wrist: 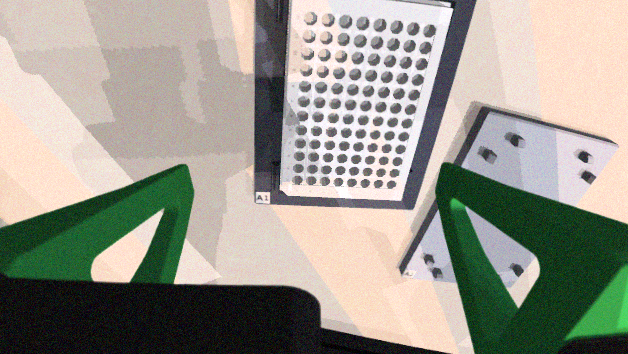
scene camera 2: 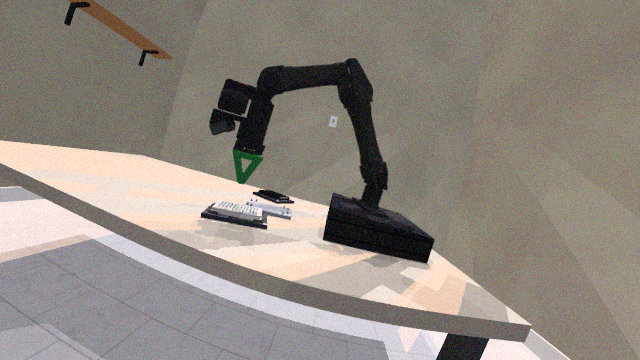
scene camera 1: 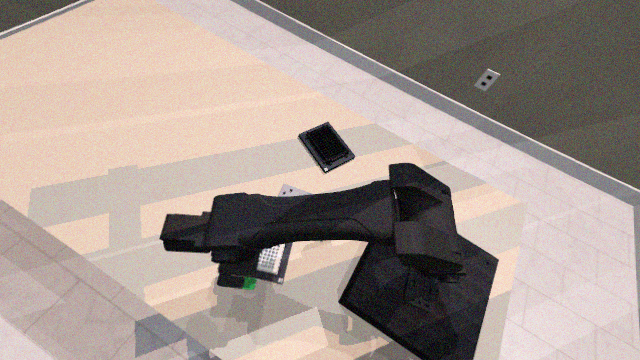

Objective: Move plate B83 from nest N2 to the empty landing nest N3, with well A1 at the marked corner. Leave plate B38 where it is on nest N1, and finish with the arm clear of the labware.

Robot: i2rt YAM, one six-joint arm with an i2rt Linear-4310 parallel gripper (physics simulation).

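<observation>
A white 96-well plate (scene camera 1: pixel 269 257) (scene camera 2: pixel 235 209) (wrist: pixel 357 100) sits in a dark nest (scene camera 1: pixel 286 265) (scene camera 2: pixel 232 221) (wrist: pixel 428 130) with an A1 label at its lower left corner in the wrist view. A black plate (scene camera 1: pixel 327 142) (scene camera 2: pixel 272 195) sits in another dark nest (scene camera 1: pixel 339 163). An empty grey nest (scene camera 1: pixel 290 190) (scene camera 2: pixel 275 209) (wrist: pixel 530 165) with small posts lies between them, partly hidden by the arm and right finger. Plate and nest numbers are unreadable. My gripper (scene camera 1: pixel 240 283) (scene camera 2: pixel 242 181) (wrist: pixel 314 177) is open and empty, above the white plate's level.
The black robot base (scene camera 1: pixel 425 300) (scene camera 2: pixel 375 230) stands on the table to the right of the nests. The table's front edge (scene camera 2: pixel 300 287) runs below them in scene view 2. A wall shelf (scene camera 2: pixel 125 30) hangs at the upper left, far from the arm.
</observation>
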